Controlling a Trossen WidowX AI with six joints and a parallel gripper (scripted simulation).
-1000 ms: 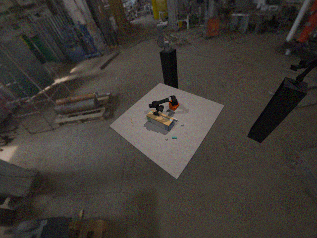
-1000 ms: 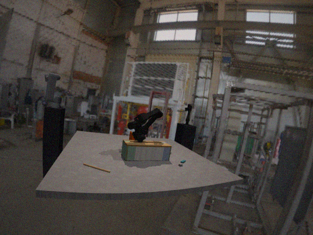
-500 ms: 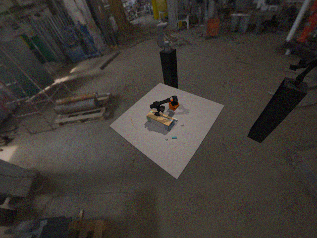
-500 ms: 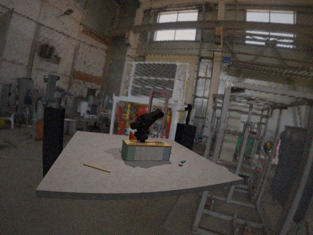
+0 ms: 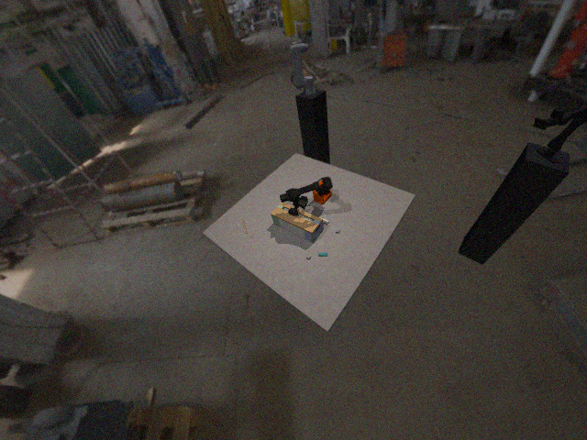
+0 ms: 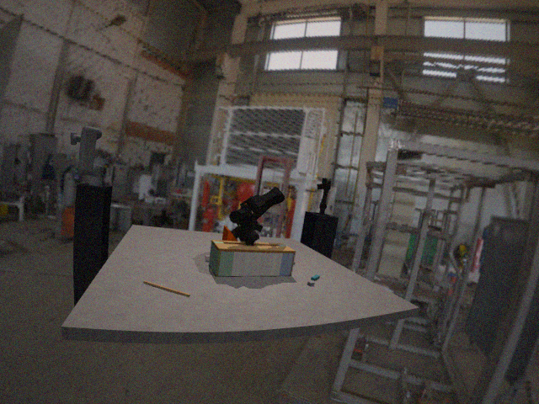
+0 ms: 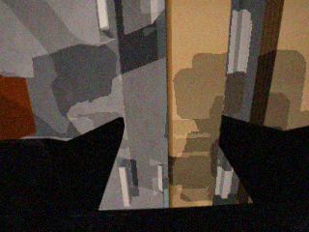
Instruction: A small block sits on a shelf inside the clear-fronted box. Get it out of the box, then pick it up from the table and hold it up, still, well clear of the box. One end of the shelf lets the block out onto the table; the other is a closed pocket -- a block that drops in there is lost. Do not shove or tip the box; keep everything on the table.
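Right now my gripper tip is 3 cm short of the box, 1 cm to the right of it and 3 cm above it. The rest, counted from my gripper tip: teal block 16 cm ahead, 32 cm to the left, 8 cm below; then thin yellow stick 32 cm ahead, 38 cm to the right, 9 cm below.
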